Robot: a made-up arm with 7 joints. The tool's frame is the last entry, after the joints.
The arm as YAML. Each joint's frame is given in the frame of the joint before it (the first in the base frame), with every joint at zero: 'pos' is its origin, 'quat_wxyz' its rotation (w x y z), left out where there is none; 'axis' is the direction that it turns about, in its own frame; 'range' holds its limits. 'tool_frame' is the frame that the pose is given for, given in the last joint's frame.
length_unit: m
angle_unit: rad
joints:
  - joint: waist
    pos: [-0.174, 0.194, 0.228]
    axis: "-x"
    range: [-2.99, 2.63]
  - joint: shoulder
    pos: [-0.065, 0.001, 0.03]
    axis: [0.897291, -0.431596, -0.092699]
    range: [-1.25, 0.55]
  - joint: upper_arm
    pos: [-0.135, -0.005, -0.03]
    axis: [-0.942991, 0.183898, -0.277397]
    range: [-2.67, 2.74]
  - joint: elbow
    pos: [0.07, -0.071, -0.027]
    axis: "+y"
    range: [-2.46, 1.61]
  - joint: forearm
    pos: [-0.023, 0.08, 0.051]
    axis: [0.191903, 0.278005, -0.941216]
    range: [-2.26, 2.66]
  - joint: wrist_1
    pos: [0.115, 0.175, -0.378]
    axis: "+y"
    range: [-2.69, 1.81]
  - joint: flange
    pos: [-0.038, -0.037, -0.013]
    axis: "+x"
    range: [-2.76, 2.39]
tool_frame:
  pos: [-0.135, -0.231, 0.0]
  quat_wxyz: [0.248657, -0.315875, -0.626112, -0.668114]
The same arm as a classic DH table. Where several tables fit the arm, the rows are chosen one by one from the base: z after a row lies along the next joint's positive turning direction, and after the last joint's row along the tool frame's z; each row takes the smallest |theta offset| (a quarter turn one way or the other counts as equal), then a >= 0, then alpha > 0; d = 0 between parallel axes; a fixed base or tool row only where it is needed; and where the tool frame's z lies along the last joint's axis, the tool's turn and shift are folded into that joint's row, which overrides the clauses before.
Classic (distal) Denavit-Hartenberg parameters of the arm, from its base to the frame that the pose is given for. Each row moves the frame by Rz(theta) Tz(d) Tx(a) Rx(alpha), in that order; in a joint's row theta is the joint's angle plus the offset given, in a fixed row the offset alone. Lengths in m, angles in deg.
base (fixed): a 0.194; alpha -90; d 0.228; theta offset 90
waist: a -0.0291; alpha -153.8; d 0.2242; theta offset 77.88
shoulder: a -0.0295; alpha 154.13; d 0.0098; theta offset 45.24
upper_arm: a 0.0457; alpha 79.4; d 0.0978; theta offset 51.65
elbow: a -0.0123; alpha -73.86; d 0.0359; theta offset -85.13
forearm: a 0.0372; alpha 73.86; d 0.3527; theta offset 0
wrist_1: a -0.013; alpha -90; d 0.0242; theta offset -78.48
flange: a 0.0038; alpha 83.64; d -0.1473; theta offset 0.95
tool (fixed): a 0; alpha 0; d -0.2324; theta offset -42.92
Joint limits (deg, base to tool): -171.31..150.69 -71.62..31.51 -152.98..156.99 -140.95..92.25 -129.49..152.41 -154.13..103.71 -158.14..136.94

